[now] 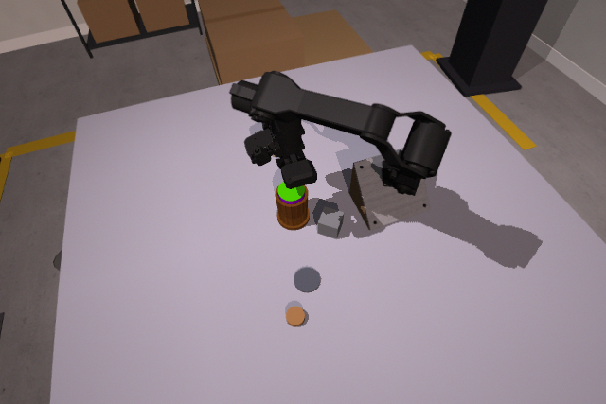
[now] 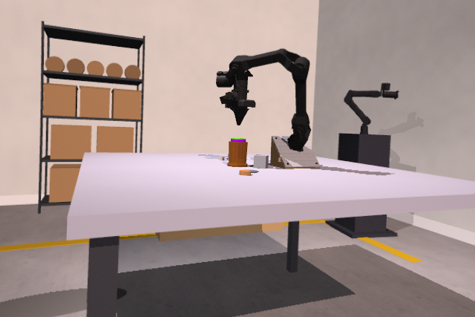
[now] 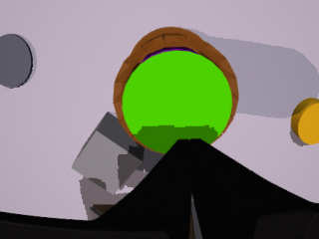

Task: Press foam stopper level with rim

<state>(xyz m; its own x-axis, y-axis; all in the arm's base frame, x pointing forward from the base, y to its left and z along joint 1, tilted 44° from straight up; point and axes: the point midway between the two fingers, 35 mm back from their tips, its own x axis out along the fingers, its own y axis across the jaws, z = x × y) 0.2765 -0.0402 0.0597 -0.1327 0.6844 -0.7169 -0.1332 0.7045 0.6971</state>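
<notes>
Right now my hand is 100 mm above the bright green foam stopper. Also, from my hand: orange disc: 40 mm ahead, 260 mm to the left, 200 mm below; grey cube: 80 mm behind, 60 mm to the left, 180 mm below; dark grey disc: 180 mm to the left, 200 mm below.
</notes>
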